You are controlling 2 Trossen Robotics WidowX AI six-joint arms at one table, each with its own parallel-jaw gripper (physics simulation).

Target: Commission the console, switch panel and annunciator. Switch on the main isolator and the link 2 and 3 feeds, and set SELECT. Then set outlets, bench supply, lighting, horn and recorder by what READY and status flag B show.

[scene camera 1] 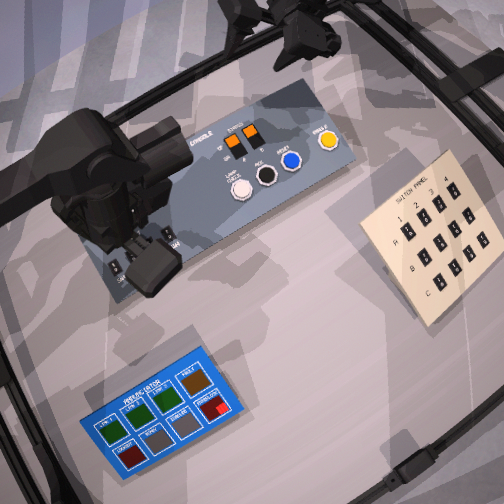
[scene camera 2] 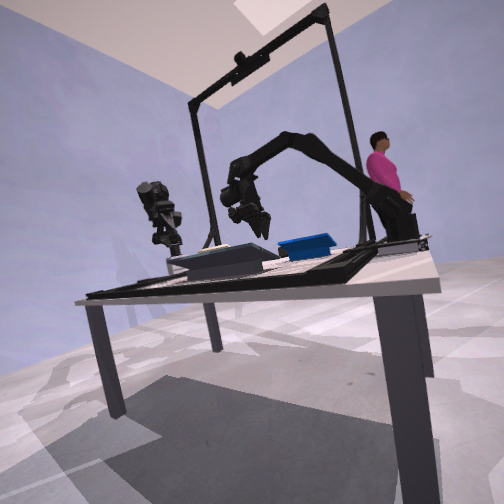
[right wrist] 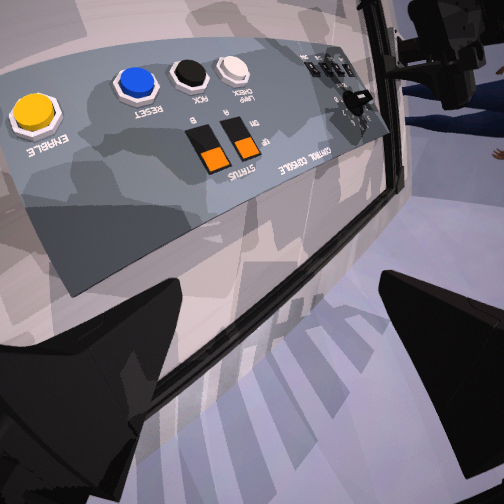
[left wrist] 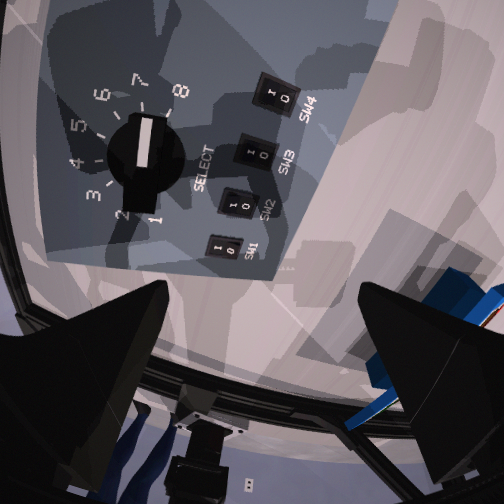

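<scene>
The grey console (scene camera 1: pixel 235 185) lies at the table's back centre, the cream switch panel (scene camera 1: pixel 440 235) at the right, the blue annunciator (scene camera 1: pixel 160 418) at the front left. My left gripper (scene camera 1: pixel 150 265) is open and empty above the console's left end. The left wrist view shows the black SELECT knob (left wrist: pixel 146 153) pointing between 6 and 7, and rockers SW1 (left wrist: pixel 223 246), SW2 (left wrist: pixel 238 204), SW3 (left wrist: pixel 257 153) and SW4 (left wrist: pixel 278 95). My right gripper (scene camera 1: pixel 300 30) is open and empty, raised behind the console. The right wrist view shows orange status flags A (right wrist: pixel 244 140) and B (right wrist: pixel 210 151).
A black frame (scene camera 1: pixel 430 460) rims the table. The console carries a yellow ENABLE button (scene camera 1: pixel 327 140), a blue RESET button (scene camera 1: pixel 292 160), a black ACK button (scene camera 1: pixel 266 175) and a white lamp check button (scene camera 1: pixel 241 190). One annunciator tile (scene camera 1: pixel 215 412) shows red.
</scene>
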